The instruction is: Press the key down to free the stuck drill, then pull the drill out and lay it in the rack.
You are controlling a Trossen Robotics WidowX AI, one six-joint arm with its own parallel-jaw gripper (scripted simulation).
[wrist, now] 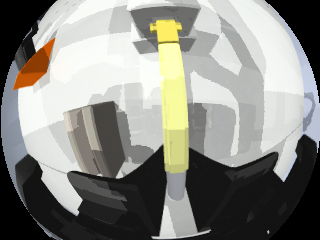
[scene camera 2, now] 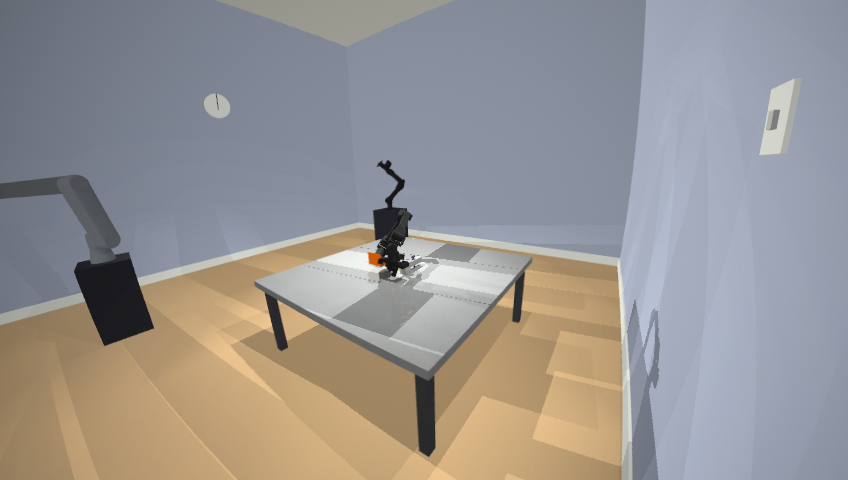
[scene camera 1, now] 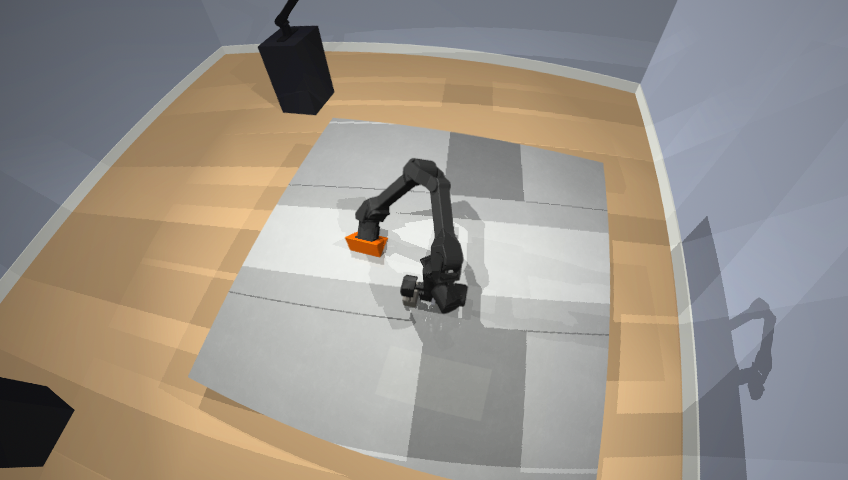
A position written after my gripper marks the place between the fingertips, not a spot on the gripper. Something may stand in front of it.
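Through the wrist view I see a rack (wrist: 92,130). In the same view, my gripper (wrist: 172,149) carries a yellow drill (wrist: 174,112).
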